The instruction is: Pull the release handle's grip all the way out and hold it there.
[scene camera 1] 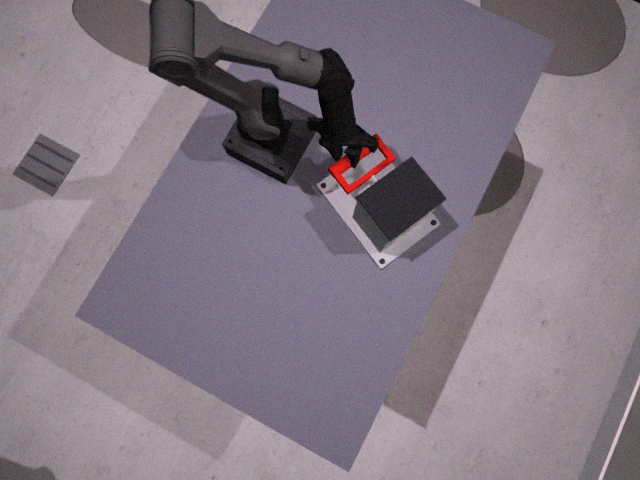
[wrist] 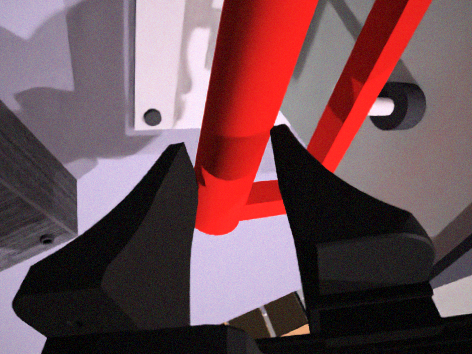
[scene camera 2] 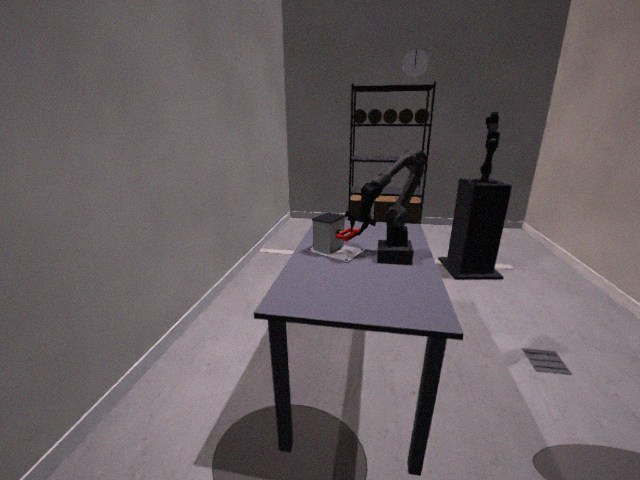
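Note:
The red rectangular handle stands out from the grey box point(scene camera 1: 400, 198) point(scene camera 2: 328, 235); its thick round grip point(scene camera 1: 339, 167) point(wrist: 245, 75) is on the side away from the box. In the wrist view, a white rod point(wrist: 384, 106) and a dark round collar point(wrist: 407, 105) show beside the frame's thinner bar. My gripper point(scene camera 1: 362, 153) point(scene camera 2: 356, 229) point(wrist: 231, 154) is shut on the grip near one end, with one finger on each side of it. Part of the grip is hidden by the fingers in the scene views.
The box is on a white plate point(scene camera 1: 336, 198) with dark bolts on the table point(scene camera 1: 232, 284) point(scene camera 2: 361, 294). The arm's dark base point(scene camera 1: 268, 149) point(scene camera 2: 394, 253) stands close beside it. A shelf rack point(scene camera 2: 392, 88) and a black pedestal point(scene camera 2: 478, 227) with another arm stand behind.

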